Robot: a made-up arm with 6 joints. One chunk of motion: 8 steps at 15 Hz.
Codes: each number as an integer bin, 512 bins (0 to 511) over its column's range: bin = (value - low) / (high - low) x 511, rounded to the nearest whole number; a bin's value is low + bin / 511 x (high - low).
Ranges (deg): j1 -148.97..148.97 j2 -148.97..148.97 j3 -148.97..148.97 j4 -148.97..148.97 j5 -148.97..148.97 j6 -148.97..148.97
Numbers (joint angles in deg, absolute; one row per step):
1: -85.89 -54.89 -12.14 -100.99 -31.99 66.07
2: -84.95 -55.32 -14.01 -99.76 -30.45 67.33
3: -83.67 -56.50 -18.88 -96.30 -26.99 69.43
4: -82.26 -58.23 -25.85 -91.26 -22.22 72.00
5: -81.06 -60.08 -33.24 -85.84 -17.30 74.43
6: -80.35 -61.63 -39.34 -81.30 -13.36 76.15
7: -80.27 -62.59 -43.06 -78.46 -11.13 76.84
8: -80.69 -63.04 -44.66 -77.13 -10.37 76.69
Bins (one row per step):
1: 108 161 235 82 201 369
2: 110 161 231 84 203 371
3: 112 159 223 90 209 375
4: 114 156 211 99 217 379
5: 116 152 198 108 226 383
6: 118 150 188 116 233 386
7: 118 148 182 121 236 387
8: 117 147 179 123 238 387

